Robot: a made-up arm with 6 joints. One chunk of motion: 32 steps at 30 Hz.
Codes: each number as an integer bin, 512 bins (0 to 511) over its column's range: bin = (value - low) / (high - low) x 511, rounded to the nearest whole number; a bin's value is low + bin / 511 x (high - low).
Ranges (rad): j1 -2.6..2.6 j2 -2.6..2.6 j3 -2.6..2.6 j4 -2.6..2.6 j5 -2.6..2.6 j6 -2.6..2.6
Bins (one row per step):
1: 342 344 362 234 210 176
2: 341 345 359 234 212 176
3: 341 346 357 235 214 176
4: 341 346 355 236 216 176
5: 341 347 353 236 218 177
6: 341 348 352 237 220 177
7: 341 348 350 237 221 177
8: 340 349 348 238 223 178
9: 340 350 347 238 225 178
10: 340 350 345 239 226 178
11: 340 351 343 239 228 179
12: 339 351 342 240 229 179
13: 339 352 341 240 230 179
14: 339 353 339 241 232 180
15: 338 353 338 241 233 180
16: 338 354 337 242 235 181
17: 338 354 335 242 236 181
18: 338 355 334 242 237 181
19: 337 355 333 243 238 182
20: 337 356 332 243 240 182
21: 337 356 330 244 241 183
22: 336 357 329 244 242 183
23: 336 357 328 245 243 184
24: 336 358 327 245 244 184
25: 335 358 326 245 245 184
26: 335 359 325 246 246 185
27: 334 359 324 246 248 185
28: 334 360 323 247 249 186
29: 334 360 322 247 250 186
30: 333 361 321 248 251 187
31: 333 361 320 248 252 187
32: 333 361 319 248 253 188
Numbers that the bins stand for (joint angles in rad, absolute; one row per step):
1: 0.8802 0.9006 1.0838 -0.2188 -0.4630 -0.8090
2: 0.8701 0.9108 1.0532 -0.2188 -0.4427 -0.8090
3: 0.8701 0.9209 1.0329 -0.2086 -0.4223 -0.8090
4: 0.8701 0.9209 1.0125 -0.1984 -0.4020 -0.8090
5: 0.8701 0.9311 0.9922 -0.1984 -0.3816 -0.7988
6: 0.8701 0.9413 0.9820 -0.1883 -0.3613 -0.7988
7: 0.8701 0.9413 0.9616 -0.1883 -0.3511 -0.7988
8: 0.8599 0.9515 0.9413 -0.1781 -0.3307 -0.7886
9: 0.8599 0.9616 0.9311 -0.1781 -0.3104 -0.7886
10: 0.8599 0.9616 0.9108 -0.1679 -0.3002 -0.7886
11: 0.8599 0.9718 0.8904 -0.1679 -0.2798 -0.7785
12: 0.8497 0.9718 0.8802 -0.1577 -0.2697 -0.7785
13: 0.8497 0.9820 0.8701 -0.1577 -0.2595 -0.7785
14: 0.8497 0.9922 0.8497 -0.1476 -0.2391 -0.7683
15: 0.8395 0.9922 0.8395 -0.1476 -0.2290 -0.7683
16: 0.8395 1.0023 0.8294 -0.1374 -0.2086 -0.7581
17: 0.8395 1.0023 0.8090 -0.1374 -0.1984 -0.7581
18: 0.8395 1.0125 0.7988 -0.1374 -0.1883 -0.7581
19: 0.8294 1.0125 0.7886 -0.1272 -0.1781 -0.7479
20: 0.8294 1.0227 0.7785 -0.1272 -0.1577 -0.7479
21: 0.8294 1.0227 0.7581 -0.1170 -0.1476 -0.7378
22: 0.8192 1.0329 0.7479 -0.1170 -0.1374 -0.7378
23: 0.8192 1.0329 0.7378 -0.1068 -0.1272 -0.7276
24: 0.8192 1.0431 0.7276 -0.1068 -0.1170 -0.7276
25: 0.8090 1.0431 0.7174 -0.1068 -0.1068 -0.7276
26: 0.8090 1.0532 0.7072 -0.0967 -0.0967 -0.7174
27: 0.7988 1.0532 0.6971 -0.0967 -0.0763 -0.7174
28: 0.7988 1.0634 0.6869 -0.0865 -0.0661 -0.7072
29: 0.7988 1.0634 0.6767 -0.0865 -0.0560 -0.7072
30: 0.7886 1.0736 0.6665 -0.0763 -0.0458 -0.6971
31: 0.7886 1.0736 0.6564 -0.0763 -0.0356 -0.6971
32: 0.7886 1.0736 0.6462 -0.0763 -0.0254 -0.6869

